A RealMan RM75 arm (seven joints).
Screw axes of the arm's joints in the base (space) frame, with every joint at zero. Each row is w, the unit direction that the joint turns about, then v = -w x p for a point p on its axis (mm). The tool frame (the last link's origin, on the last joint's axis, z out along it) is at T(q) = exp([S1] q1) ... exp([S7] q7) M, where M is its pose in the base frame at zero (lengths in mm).
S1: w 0 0 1 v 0 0 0
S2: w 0 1 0 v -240.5 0 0
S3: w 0 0 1 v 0 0 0
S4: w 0 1 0 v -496.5 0 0
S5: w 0 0 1 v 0 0 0
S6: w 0 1 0 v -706.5 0 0
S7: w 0 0 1 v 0 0 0
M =
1 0 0 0
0 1 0 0
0 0 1 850.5
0 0 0 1
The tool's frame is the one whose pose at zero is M.
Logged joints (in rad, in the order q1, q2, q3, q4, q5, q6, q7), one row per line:
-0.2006, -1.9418, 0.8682, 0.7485, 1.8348, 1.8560, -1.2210
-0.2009, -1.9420, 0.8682, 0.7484, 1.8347, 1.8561, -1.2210
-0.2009, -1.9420, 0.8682, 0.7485, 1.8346, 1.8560, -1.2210
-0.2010, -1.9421, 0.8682, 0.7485, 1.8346, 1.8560, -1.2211
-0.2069, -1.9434, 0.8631, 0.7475, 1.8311, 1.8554, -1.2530
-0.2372, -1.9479, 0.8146, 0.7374, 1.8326, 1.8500, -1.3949
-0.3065, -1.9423, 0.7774, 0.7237, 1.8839, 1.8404, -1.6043
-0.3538, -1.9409, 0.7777, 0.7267, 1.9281, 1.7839, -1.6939
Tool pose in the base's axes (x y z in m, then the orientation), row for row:
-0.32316, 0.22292, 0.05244, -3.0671, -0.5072, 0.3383
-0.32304, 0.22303, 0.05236, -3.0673, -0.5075, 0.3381
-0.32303, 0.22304, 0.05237, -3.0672, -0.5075, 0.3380
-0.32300, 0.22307, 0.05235, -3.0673, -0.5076, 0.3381
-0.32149, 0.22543, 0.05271, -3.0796, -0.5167, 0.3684
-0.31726, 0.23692, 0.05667, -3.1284, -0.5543, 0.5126
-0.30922, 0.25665, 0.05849, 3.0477, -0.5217, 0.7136
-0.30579, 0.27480, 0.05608, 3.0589, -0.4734, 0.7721
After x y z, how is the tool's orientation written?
As angles about the fixed x, y, z axes (roll, pitch, yaw), in radians.
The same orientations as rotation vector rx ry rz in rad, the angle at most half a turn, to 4 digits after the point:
-2.8512, -0.5153, -0.7220
-2.8513, -0.5150, -0.7226
-2.8512, -0.5149, -0.7225
-2.8512, -0.5150, -0.7227
-2.8435, -0.5539, -0.7361
-2.7889, -0.7365, -0.7889
-2.7711, -0.9935, -0.7846
-2.7497, -1.0857, -0.7067

